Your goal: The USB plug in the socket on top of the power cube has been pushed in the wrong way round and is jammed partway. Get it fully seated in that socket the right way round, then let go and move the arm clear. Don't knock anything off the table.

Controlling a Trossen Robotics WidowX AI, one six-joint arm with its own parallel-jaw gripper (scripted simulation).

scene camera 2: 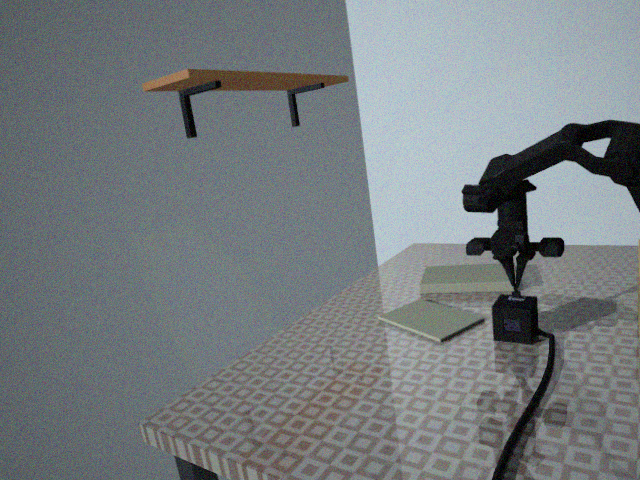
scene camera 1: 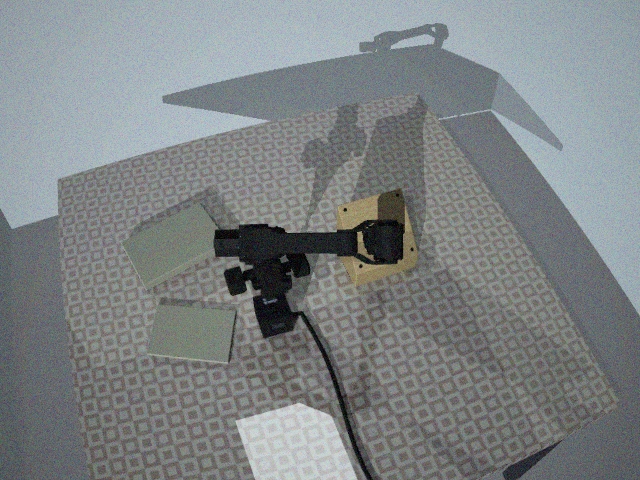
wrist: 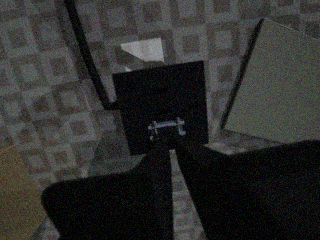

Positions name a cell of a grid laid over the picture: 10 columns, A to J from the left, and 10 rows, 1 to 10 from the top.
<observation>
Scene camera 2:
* my gripper: I6
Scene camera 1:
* my gripper: E7
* pale sheet: C7
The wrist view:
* my gripper: F6
</observation>
